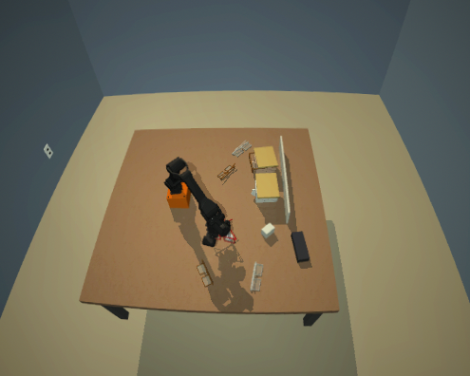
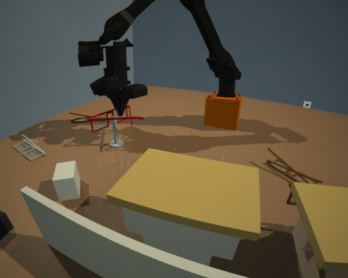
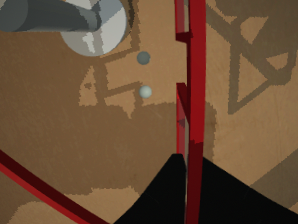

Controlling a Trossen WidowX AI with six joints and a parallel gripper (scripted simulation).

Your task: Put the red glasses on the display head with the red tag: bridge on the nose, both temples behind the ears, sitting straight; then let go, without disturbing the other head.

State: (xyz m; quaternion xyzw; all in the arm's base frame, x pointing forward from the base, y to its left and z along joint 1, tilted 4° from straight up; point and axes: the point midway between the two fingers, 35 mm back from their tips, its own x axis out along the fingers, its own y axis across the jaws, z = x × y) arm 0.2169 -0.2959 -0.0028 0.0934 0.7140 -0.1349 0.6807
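My gripper tip is now 70 mm short of the grey post, 30 mm to the right of it and 30 mm above it. Also, from my gripper tip: white cube: 280 mm ahead, 40 mm to the left, 30 mm below; then black box: 440 mm ahead, 70 mm to the right, 40 mm below; then tall white panel: 420 mm ahead, 390 mm to the left.
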